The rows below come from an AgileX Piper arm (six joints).
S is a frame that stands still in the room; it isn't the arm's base.
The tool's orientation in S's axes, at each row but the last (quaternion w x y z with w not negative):
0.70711 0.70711 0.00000 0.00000
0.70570 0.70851 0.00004 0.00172
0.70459 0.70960 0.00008 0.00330
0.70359 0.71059 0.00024 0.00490
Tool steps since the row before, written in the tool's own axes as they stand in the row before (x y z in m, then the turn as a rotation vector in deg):
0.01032 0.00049 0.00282 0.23 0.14 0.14
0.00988 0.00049 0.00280 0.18 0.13 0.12
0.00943 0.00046 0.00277 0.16 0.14 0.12
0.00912 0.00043 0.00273 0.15 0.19 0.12
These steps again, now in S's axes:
0.01032 -0.00282 0.00049 0.23 -0.14 0.14
0.00989 -0.00278 0.00050 0.18 -0.12 0.13
0.00944 -0.00273 0.00048 0.16 -0.12 0.14
0.00914 -0.00267 0.00046 0.15 -0.12 0.19

